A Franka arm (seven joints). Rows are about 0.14 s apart.
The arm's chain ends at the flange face. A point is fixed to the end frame.
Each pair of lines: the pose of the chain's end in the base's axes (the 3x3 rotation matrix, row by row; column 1 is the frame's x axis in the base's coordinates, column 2 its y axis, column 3 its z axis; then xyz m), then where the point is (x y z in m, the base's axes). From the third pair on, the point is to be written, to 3 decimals.
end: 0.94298, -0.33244, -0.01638; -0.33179, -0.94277, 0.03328; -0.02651, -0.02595, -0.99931; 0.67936, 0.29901, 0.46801
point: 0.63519 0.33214 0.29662
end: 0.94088, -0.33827, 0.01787; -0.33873, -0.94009, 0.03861; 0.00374, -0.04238, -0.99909; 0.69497, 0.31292, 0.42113
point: 0.65690 0.34727 0.24852
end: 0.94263, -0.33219, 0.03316; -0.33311, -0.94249, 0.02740; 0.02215, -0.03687, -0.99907; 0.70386, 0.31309, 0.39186
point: 0.668 0.345 0.218
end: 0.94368, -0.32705, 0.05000; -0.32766, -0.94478, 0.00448; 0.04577, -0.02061, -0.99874; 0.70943, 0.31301, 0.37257
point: 0.677 0.341 0.198
